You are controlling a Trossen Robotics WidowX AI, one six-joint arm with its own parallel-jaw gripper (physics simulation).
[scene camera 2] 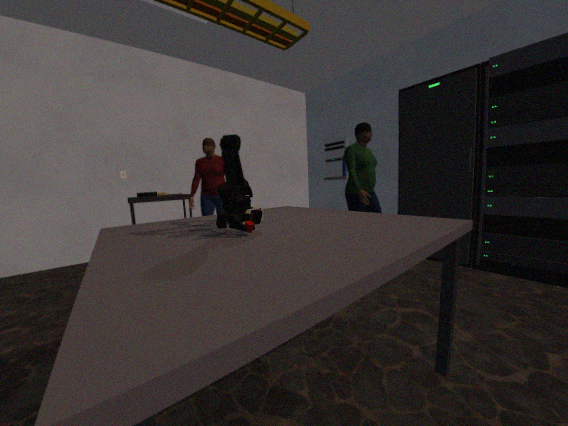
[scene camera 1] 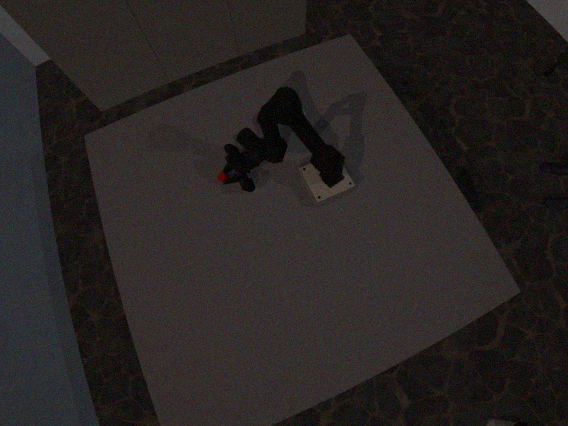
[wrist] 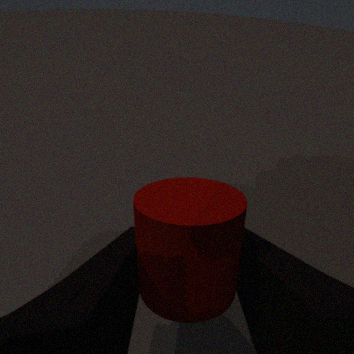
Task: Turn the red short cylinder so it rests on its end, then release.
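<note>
The red short cylinder (scene camera 1: 222,177) (scene camera 2: 249,226) (wrist: 190,250) is between the fingertips of my gripper (wrist: 185,236). In the wrist view its flat round end faces up and its curved side is pinched from left and right. It looks upright or nearly so. In the scene camera 2 view it is very low over the table top or touching it; I cannot tell which. My gripper is shut on the cylinder, and the arm reaches down to it at a slant.
The arm's pale base plate (scene camera 1: 320,192) sits on the large grey table (scene camera 1: 280,300) (scene camera 2: 240,280). The table's edge (scene camera 2: 280,335) shows in the scene camera 2 view. Two people stand beyond the table, and dark server racks (scene camera 2: 435,150) stand at the right.
</note>
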